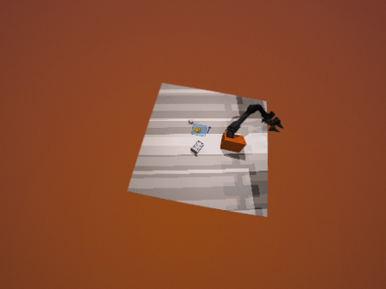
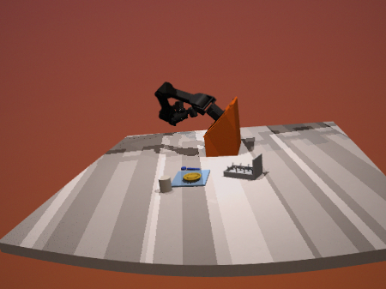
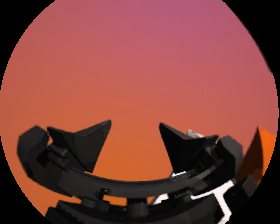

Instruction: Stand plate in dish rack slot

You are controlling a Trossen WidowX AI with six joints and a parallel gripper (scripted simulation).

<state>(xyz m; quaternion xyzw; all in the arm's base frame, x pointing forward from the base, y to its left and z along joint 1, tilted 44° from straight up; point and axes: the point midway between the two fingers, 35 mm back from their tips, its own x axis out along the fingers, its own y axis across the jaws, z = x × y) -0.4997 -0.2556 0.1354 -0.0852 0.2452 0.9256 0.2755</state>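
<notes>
Now: gripper tip 860 mm short of the yellow plate, 200 mm to the right of it and 100 mm above it. The rest, counted from my gripper tip: light blue mat (840 mm ahead, 190 mm to the left, 110 mm below); then dish rack (810 mm ahead, 380 mm to the left, 90 mm below); then blue utensil (740 mm ahead, 150 mm to the left, 110 mm below).
</notes>
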